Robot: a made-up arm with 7 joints.
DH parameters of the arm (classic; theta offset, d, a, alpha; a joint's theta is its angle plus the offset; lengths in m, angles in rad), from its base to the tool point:
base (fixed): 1.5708 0.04 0 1.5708
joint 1: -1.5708 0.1 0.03 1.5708
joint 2: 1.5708 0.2 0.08 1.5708
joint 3: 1.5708 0 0.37 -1.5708
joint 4: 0 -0.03 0.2 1.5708
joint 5: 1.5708 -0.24 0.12 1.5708
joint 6: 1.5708 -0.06 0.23 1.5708
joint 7: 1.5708 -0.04 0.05 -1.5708
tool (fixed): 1.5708 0.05 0 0
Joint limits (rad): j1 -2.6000..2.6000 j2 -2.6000..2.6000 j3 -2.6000..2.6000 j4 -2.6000..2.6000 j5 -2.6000..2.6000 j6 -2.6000..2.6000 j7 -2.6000..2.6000
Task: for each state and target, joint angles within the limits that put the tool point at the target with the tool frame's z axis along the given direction. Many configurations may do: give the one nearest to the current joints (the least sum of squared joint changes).
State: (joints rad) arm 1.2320 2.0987 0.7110 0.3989 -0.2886 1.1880 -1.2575
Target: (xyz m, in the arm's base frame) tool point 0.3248 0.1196 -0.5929 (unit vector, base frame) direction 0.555 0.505 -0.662
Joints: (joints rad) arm 1.2708 2.5417 1.0771 0.0558 -0.2348 0.8113 -1.2885
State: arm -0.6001 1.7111 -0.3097 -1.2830 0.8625 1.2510 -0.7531
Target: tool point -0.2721 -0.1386 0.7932 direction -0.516 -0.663 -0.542
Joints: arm -0.6953 2.4074 -0.8740 -1.0866 1.3523 1.1357 -0.0447
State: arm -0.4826 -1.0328 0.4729 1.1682 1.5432 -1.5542 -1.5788
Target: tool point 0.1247 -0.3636 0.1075 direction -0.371 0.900 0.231
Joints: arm -0.5955 -1.1716 0.6143 0.9214 1.7658 -1.5997 -1.4630
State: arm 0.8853 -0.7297 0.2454 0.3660 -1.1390 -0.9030 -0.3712
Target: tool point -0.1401 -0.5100 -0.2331 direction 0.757 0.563 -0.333
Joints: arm 1.4400 -0.3976 0.8793 0.8938 -0.5931 -1.3001 0.0142
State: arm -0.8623 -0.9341 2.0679 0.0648 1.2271 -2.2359 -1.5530
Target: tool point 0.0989 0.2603 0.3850 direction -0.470 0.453 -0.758
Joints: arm -0.8503 -0.5158 1.7369 -0.1950 1.3187 -2.2841 -1.1410
